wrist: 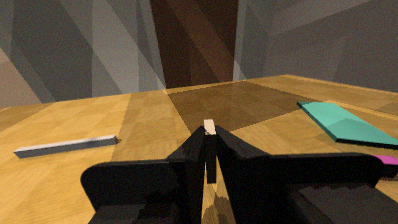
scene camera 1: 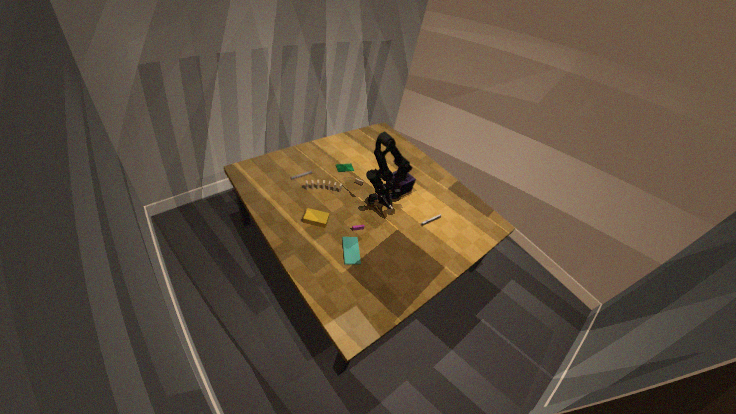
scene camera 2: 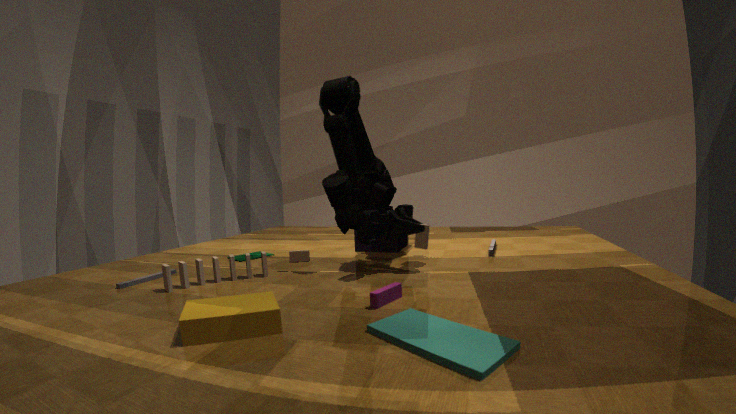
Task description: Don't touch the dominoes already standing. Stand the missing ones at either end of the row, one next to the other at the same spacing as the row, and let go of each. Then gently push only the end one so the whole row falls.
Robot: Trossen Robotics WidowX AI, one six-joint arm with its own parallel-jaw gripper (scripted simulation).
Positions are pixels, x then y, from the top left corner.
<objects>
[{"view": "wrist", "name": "my gripper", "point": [208, 130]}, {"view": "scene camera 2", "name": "my gripper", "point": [425, 228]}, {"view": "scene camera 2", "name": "flat teal slab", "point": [474, 352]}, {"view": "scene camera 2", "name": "yellow block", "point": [220, 319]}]
</objects>
